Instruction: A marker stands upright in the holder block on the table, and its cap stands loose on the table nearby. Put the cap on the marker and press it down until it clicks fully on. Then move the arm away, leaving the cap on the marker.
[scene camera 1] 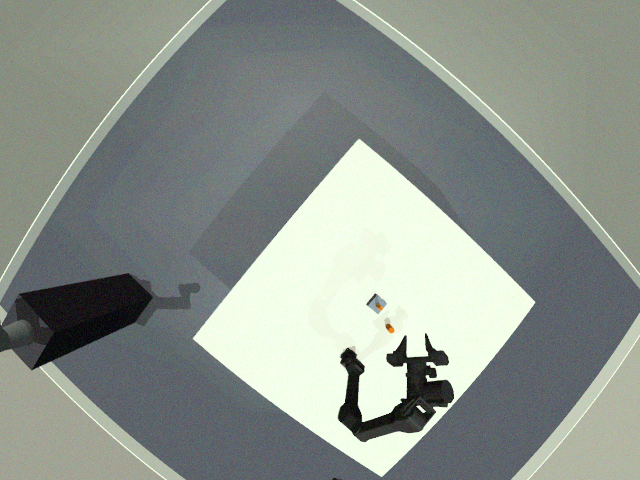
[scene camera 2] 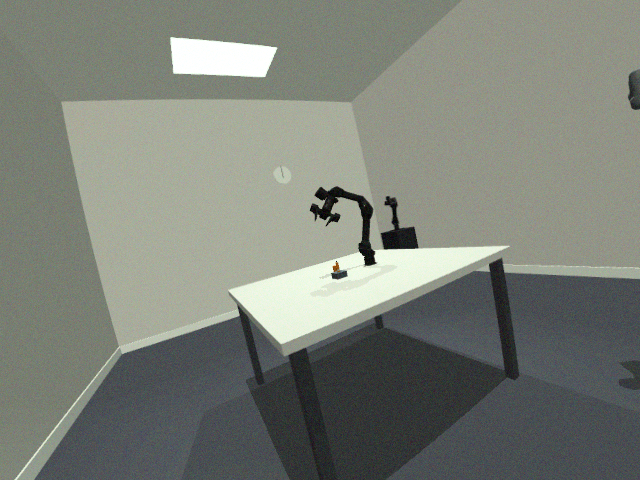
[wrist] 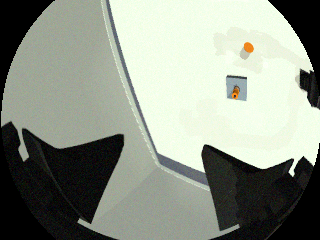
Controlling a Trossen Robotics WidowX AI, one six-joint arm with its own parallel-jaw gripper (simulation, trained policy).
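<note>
The robot's gripper (scene camera 1: 415, 334) (wrist: 164, 145) is visible from the scene camera as well as from the wrist.
</note>
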